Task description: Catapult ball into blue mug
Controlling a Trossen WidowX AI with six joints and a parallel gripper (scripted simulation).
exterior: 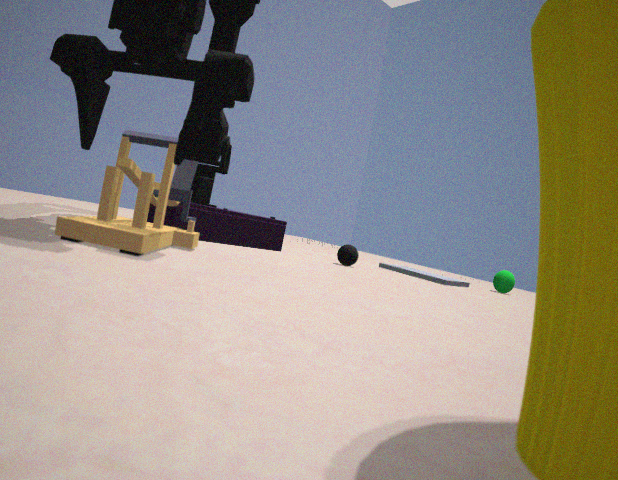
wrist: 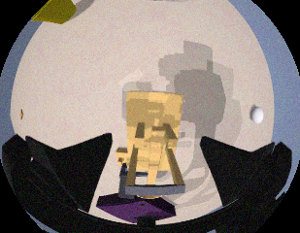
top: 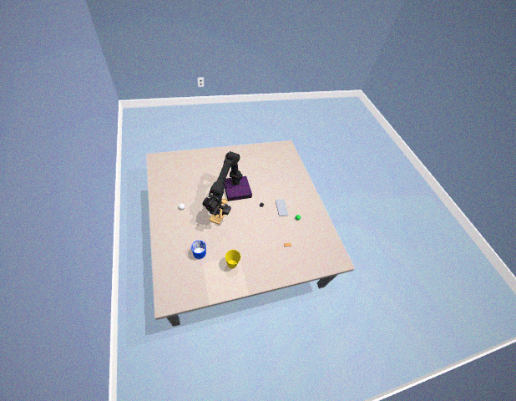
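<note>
The small black ball lies 6 cm behind my gripper tip, 35 cm to the left of it and 6 cm below it. The rest, counted from my gripper tip: white ball (13 cm behind, 23 cm to the right, 6 cm below); then wooden catapult (5 cm behind, 6 cm to the left, 3 cm below); then blue mug (25 cm ahead, 15 cm to the right, 5 cm below).
</note>
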